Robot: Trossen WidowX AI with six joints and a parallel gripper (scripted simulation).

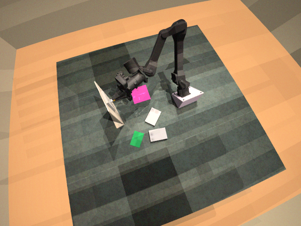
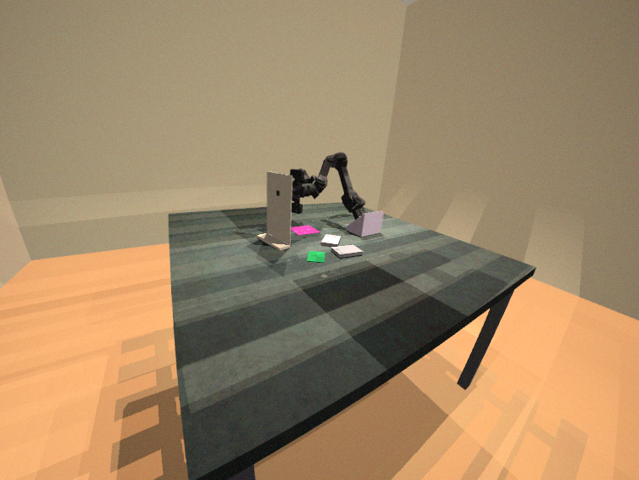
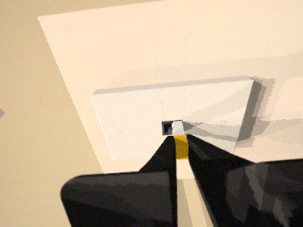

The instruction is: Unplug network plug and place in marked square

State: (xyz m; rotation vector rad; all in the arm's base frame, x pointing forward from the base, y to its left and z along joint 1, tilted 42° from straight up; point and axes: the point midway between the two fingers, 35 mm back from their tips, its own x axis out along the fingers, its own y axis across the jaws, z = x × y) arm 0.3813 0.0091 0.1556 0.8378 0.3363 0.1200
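My gripper tip is now 160 mm past the magenta marked square, 70 mm to the left of it and 200 mm above it. Also, from my gripper tip: upright panel: 30 mm ahead, 80 mm below; then network plug: right at my gripper tip.
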